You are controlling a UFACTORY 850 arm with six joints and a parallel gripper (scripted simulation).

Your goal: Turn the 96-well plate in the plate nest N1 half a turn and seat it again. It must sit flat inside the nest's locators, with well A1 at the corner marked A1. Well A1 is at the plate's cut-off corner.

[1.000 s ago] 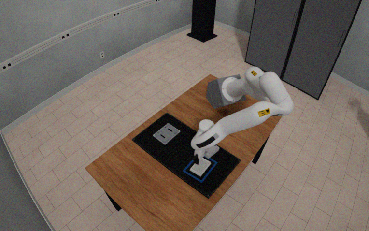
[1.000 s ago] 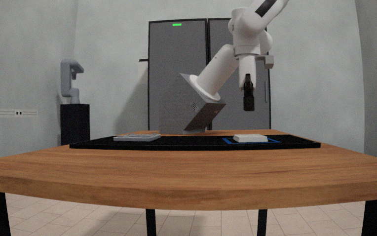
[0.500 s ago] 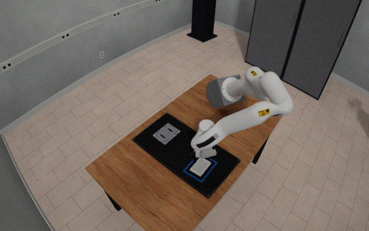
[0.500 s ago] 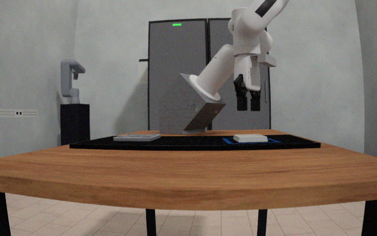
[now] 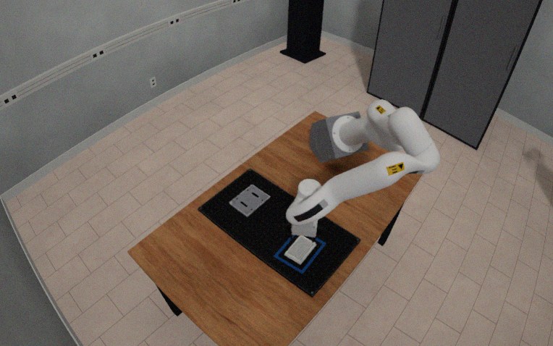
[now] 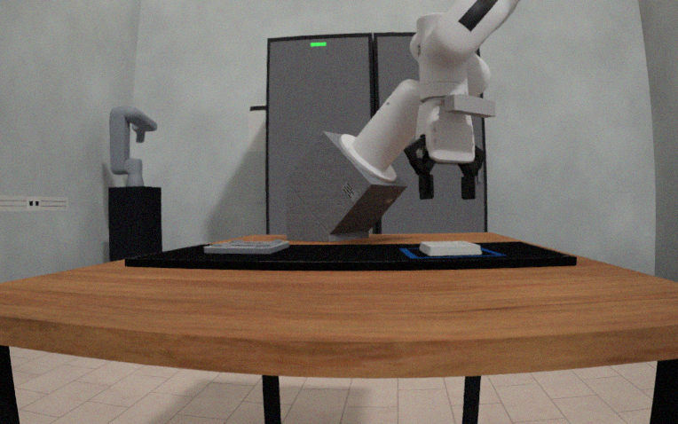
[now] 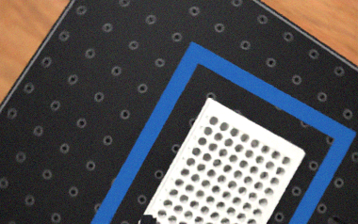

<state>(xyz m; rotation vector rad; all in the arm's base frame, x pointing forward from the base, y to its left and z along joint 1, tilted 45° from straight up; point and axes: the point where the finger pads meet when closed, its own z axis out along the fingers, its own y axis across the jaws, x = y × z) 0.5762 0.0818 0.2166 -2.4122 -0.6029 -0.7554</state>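
My hand is 90 mm above the white 96-well plate. Round my hand: grey plate nest: 40 mm behind, 360 mm to the right, 90 mm below.
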